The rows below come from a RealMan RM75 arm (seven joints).
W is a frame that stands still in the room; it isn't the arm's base.
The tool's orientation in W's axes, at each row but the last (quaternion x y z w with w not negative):
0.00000 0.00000 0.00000 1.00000
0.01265 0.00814 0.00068 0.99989
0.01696 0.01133 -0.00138 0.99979
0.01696 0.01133 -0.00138 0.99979
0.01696 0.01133 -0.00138 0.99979
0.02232 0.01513 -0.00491 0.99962
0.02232 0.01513 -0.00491 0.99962
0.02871 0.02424 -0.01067 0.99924
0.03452 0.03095 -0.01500 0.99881
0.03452 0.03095 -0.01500 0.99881
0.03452 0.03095 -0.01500 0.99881
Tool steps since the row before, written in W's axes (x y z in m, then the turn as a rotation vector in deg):
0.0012 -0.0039 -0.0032 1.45 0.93 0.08
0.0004 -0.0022 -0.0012 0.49 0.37 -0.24
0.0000 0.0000 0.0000 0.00 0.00 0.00
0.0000 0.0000 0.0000 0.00 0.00 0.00
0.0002 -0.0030 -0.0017 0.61 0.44 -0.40
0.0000 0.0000 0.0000 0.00 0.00 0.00
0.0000 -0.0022 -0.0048 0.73 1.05 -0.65
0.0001 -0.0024 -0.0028 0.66 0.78 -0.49
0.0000 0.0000 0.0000 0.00 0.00 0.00
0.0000 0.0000 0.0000 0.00 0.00 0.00
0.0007 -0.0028 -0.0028 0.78 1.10 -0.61
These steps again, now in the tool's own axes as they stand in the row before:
0.0012 -0.0039 -0.0032 1.45 0.93 0.08
0.0004 -0.0022 -0.0011 0.49 0.36 -0.24
0.0000 0.0000 0.0000 0.00 0.00 0.00
0.0000 0.0000 0.0000 0.00 0.00 0.00
0.0002 -0.0031 -0.0016 0.62 0.43 -0.40
0.0000 0.0000 0.0000 0.00 0.00 0.00
0.0002 -0.0024 -0.0047 0.74 1.03 -0.67
0.0003 -0.0026 -0.0026 0.67 0.77 -0.50
0.0000 0.0000 0.0000 0.00 0.00 0.00
0.0000 0.0000 0.0000 0.00 0.00 0.00
0.0010 -0.0030 -0.0025 0.79 1.08 -0.64

